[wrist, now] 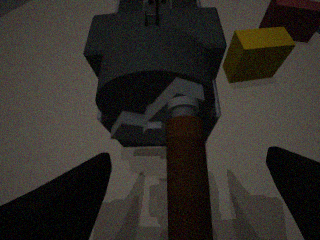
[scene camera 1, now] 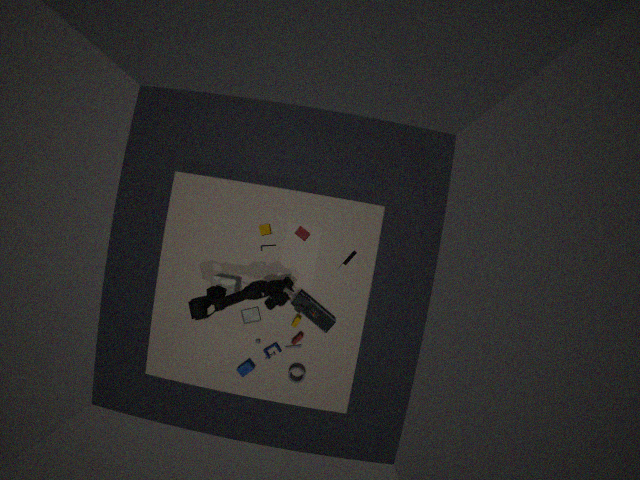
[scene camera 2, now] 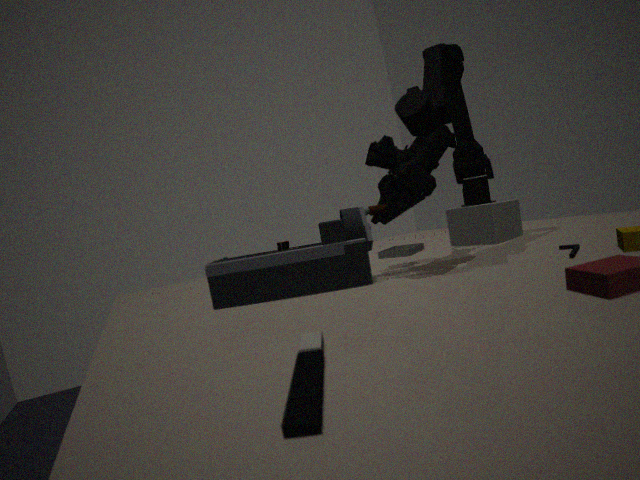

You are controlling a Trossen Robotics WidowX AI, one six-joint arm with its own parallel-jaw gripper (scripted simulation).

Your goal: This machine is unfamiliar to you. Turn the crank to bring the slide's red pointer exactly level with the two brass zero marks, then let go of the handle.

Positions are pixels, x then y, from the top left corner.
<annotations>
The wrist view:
gripper: 188, 158
slide machine: 136, 57
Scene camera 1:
slide machine: 323, 319
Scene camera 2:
gripper: 377, 223
</annotations>
